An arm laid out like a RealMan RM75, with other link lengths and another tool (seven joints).
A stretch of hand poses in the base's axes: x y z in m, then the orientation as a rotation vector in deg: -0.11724 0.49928 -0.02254 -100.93 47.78 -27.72; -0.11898 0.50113 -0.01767 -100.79 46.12 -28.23; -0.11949 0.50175 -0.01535 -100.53 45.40 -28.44; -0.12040 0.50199 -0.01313 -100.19 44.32 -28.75; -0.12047 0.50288 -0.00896 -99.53 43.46 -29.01; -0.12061 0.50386 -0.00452 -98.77 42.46 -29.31; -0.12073 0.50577 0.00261 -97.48 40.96 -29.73; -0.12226 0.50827 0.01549 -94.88 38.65 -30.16; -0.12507 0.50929 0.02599 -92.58 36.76 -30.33; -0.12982 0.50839 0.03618 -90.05 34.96 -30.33; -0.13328 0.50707 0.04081 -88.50 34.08 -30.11; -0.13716 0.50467 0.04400 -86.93 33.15 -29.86; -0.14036 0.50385 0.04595 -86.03 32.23 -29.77; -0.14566 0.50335 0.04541 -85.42 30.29 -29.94; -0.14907 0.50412 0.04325 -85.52 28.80 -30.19; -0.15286 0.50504 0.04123 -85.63 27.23 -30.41; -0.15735 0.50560 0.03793 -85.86 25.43 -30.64
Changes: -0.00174 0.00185 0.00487 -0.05 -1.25 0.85; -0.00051 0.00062 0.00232 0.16 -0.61 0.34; -0.00091 0.00024 0.00222 0.19 -0.89 0.52; -0.00007 0.00089 0.00417 0.48 -0.86 0.35; -0.00014 0.00098 0.00444 0.55 -1.00 0.41; -0.00012 0.00191 0.00713 0.96 -1.54 0.61; -0.00153 0.00250 0.01288 2.10 -2.48 0.96; -0.00281 0.00102 0.01050 1.92 -2.00 0.87; -0.00475 -0.00090 0.01019 2.18 -1.95 0.88; -0.00346 -0.00132 0.00463 1.42 -0.94 0.52; -0.00388 -0.00240 0.00319 1.45 -0.96 0.57; -0.00320 -0.00082 0.00195 0.78 -0.83 0.54; -0.00530 -0.00050 -0.00054 0.34 -1.53 1.05; -0.00341 0.00077 -0.00216 -0.31 -1.06 0.79; -0.00379 0.00092 -0.00202 -0.33 -1.08 0.85; -0.00449 0.00056 -0.00330 -0.48 -1.20 1.00
